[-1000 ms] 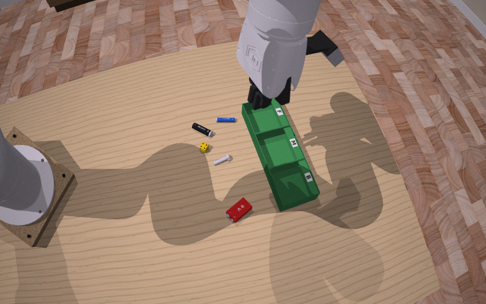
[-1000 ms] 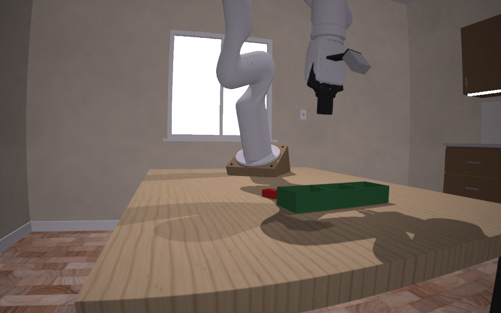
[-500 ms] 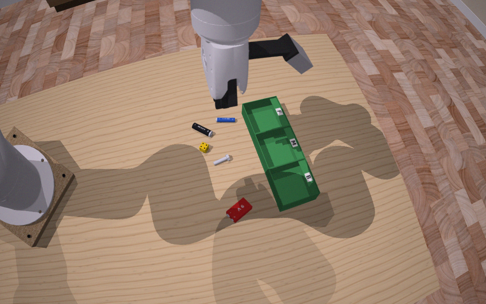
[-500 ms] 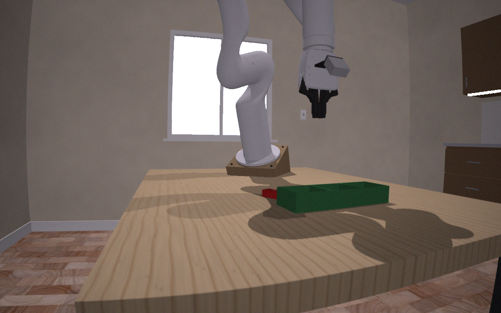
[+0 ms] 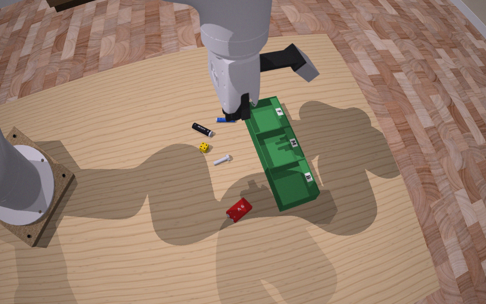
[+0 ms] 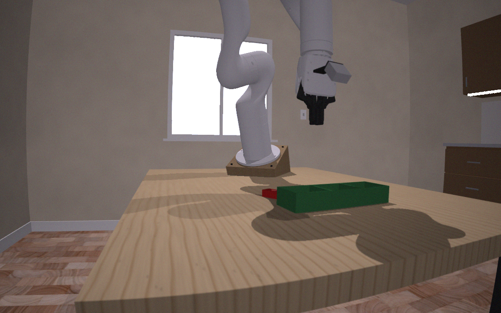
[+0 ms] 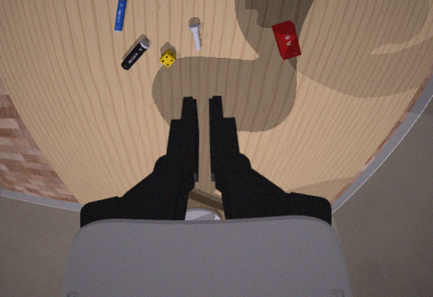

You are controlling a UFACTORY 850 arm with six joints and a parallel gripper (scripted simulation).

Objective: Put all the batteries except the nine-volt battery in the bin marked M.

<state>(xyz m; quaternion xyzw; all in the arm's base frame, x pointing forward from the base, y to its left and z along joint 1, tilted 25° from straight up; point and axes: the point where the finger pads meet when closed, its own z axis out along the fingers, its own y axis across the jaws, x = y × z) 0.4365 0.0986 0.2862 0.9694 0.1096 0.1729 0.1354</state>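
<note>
Now: hand 180 mm above the green three-part bin and 100 mm short of it. The rest, counted from my hand: yellow die 190 mm below, 60 mm behind, 40 mm to the left; then white bolt 200 mm below, 20 mm behind, 10 mm to the left; then black battery 190 mm below, 90 mm to the left, 60 mm behind.
</note>
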